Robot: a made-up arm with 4 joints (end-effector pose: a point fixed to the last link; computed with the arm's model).
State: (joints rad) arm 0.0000 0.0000 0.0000 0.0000
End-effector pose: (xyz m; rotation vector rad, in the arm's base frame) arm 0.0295 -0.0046 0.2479 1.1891 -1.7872 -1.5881
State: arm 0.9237 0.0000 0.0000 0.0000
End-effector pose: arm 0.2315 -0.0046 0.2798 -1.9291 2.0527 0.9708
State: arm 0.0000 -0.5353 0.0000 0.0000
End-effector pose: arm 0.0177 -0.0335 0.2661 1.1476 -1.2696 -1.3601
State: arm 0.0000 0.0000 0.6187 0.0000
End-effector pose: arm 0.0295 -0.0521 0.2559 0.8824 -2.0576 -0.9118
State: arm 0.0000 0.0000 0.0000 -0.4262
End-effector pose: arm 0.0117 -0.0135 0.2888 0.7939 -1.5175 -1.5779
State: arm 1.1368 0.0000 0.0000 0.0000
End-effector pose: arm 0.2681 -0.0046 0.3122 -1.9389 1.9331 0.7291
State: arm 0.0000 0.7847 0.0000 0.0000
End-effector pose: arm 0.0731 0.0218 0.2357 -0.9621 2.2256 1.5802
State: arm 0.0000 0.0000 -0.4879 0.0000
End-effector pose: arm 0.0295 0.0309 0.2623 1.3911 -1.4356 -2.0967
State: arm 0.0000 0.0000 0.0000 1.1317
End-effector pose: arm 0.1348 0.0209 0.2077 -1.7766 1.7764 0.9460
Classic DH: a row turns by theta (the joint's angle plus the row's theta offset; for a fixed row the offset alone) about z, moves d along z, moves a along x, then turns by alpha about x. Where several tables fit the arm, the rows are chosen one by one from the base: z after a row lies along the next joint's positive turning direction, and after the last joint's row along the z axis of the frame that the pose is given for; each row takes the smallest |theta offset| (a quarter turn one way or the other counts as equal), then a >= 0, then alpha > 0; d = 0 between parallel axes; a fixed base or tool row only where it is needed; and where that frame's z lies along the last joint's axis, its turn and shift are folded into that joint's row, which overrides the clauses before.
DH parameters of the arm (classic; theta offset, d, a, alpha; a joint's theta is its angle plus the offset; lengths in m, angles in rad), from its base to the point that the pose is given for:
base (fixed): 0 0.4668 0.0984 1.5708
joint 1: 0.1325 -0.095 -0.038 0.9747
joint 2: 1.4961 0.1754 0.0149 -1.6803
joint 3: 0.8359 -0.0388 -0.0165 1.757
joint 4: 0.4 0.0742 -0.0237 -2.286
tool (fixed): -1.3874 0.1392 0 0

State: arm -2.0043 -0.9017 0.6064 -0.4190
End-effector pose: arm -0.0086 -0.0758 0.5709 -0.0258 0.7648 -0.7973
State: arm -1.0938 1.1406 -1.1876 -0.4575
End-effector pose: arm -0.0719 0.0619 0.4146 -0.5347 1.3205 2.5977
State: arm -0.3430 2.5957 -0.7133 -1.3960
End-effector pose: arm 0.0131 0.0722 0.3015 -0.7490 1.4588 1.6400
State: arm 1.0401 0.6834 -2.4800 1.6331
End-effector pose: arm 0.1212 -0.0436 0.4842 -0.2895 -1.4247 0.8574
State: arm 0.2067 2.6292 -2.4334 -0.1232
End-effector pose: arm 0.1287 0.0717 0.3641 -1.7493 -0.1408 -0.8211
